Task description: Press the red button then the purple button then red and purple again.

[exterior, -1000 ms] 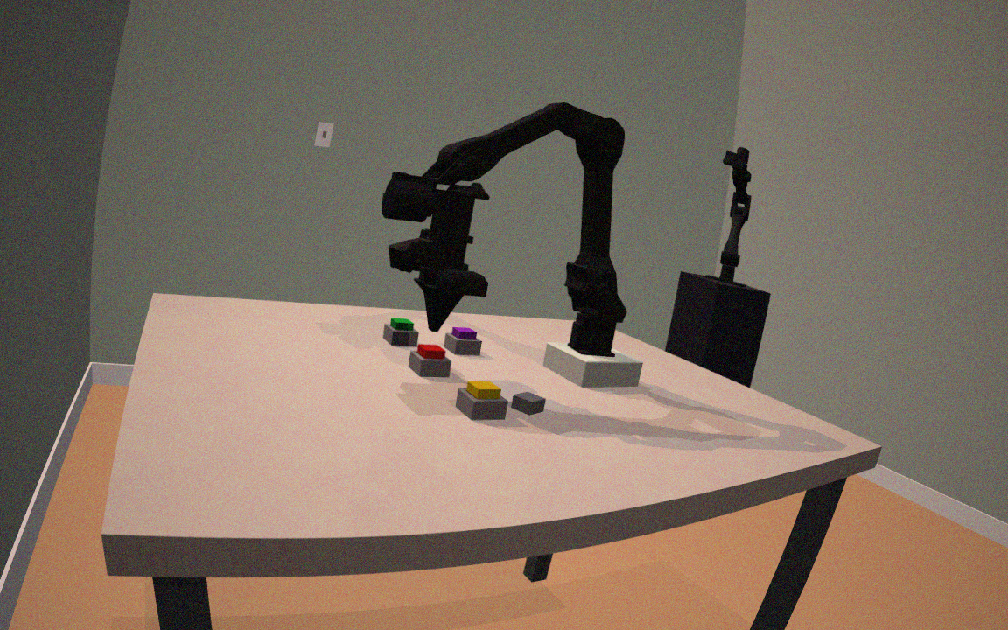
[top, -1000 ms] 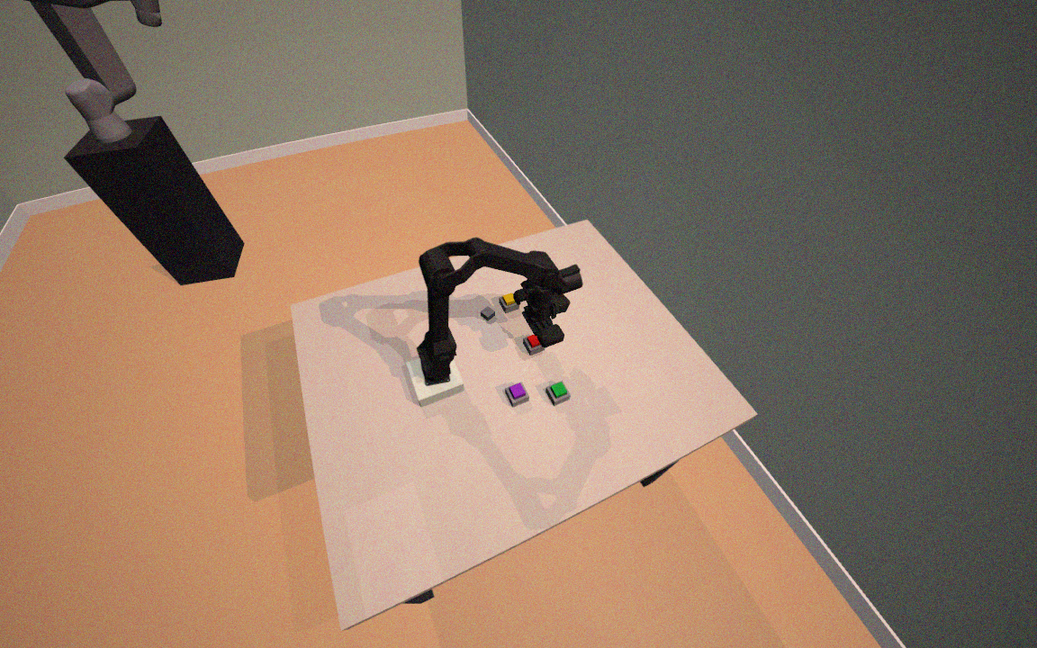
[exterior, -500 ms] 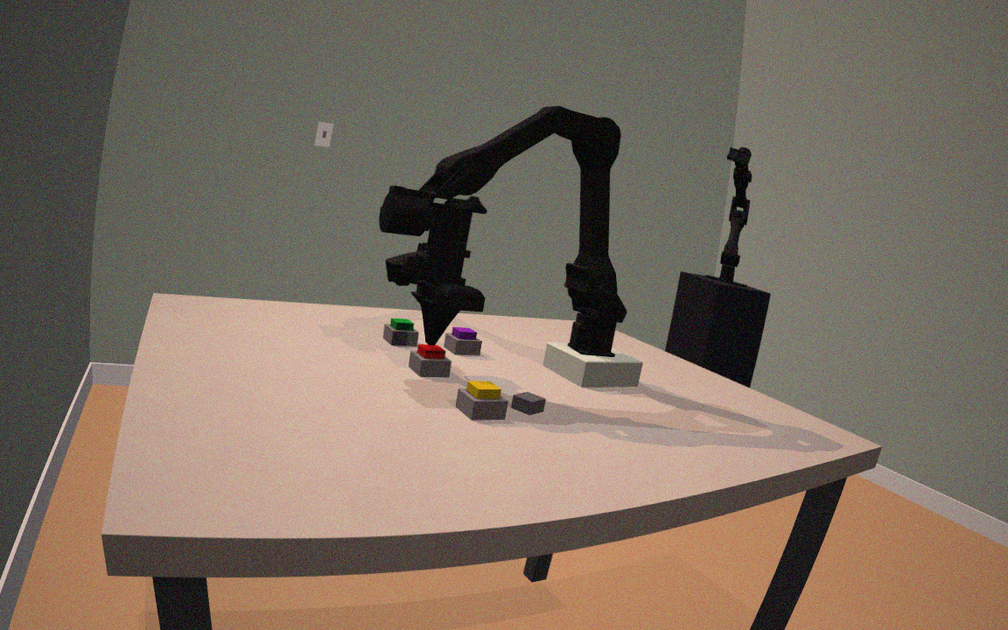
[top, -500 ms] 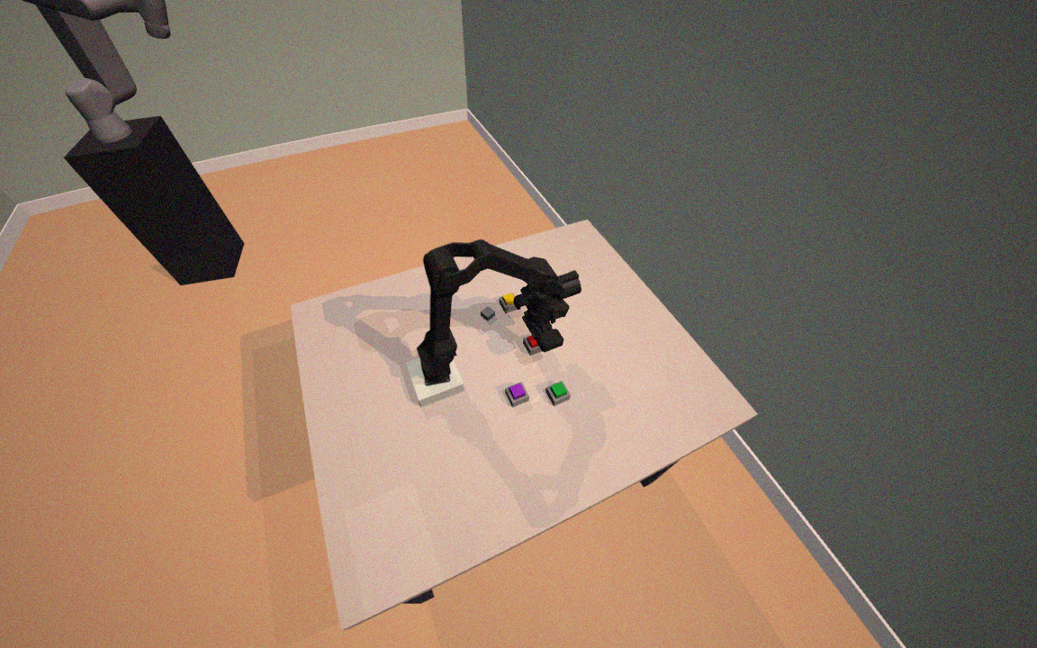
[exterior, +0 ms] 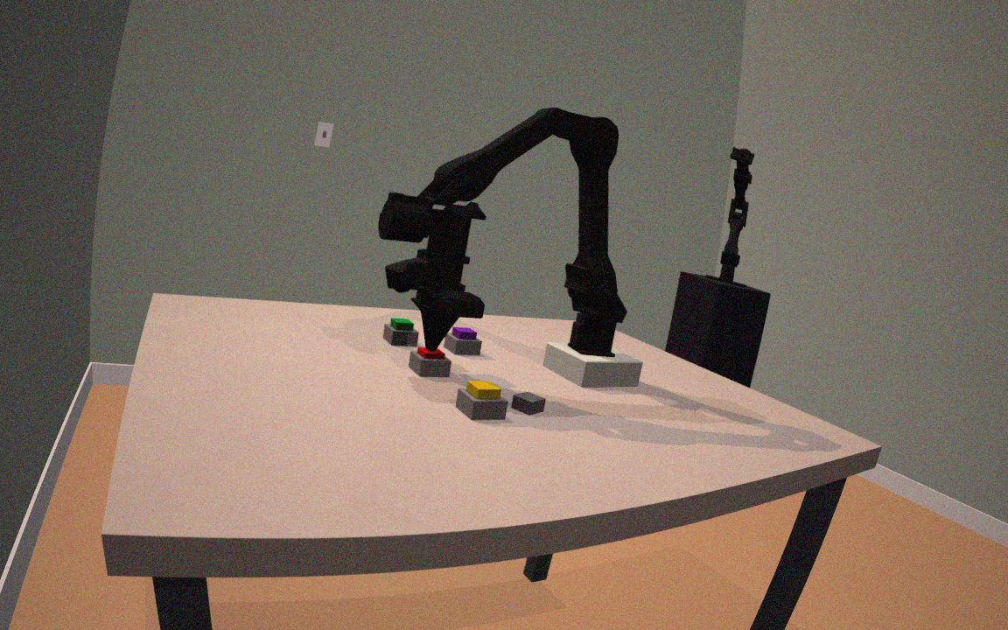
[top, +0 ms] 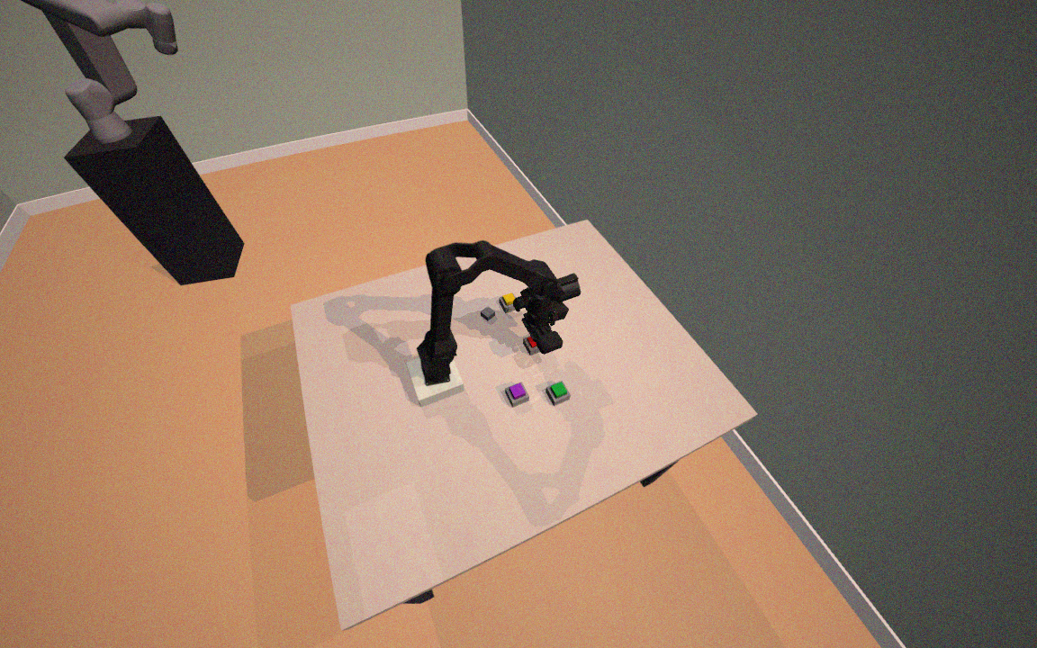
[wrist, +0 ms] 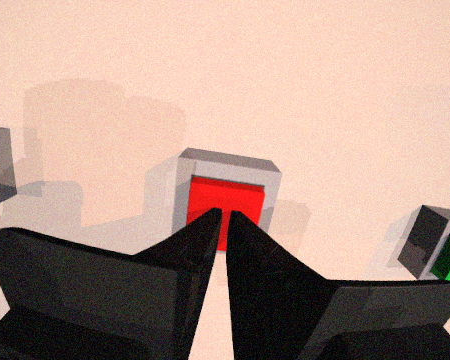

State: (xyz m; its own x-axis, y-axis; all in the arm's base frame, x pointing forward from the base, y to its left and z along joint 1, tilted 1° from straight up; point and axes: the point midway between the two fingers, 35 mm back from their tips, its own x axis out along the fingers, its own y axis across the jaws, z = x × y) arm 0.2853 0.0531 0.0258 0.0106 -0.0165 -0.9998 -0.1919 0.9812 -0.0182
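My gripper tip is 1 cm above the red button. From my gripper tip the other things lie so: green button 17 cm to the right, 2 cm ahead; then yellow button 17 cm to the left, 4 cm behind; then purple button 15 cm to the right, 9 cm behind.
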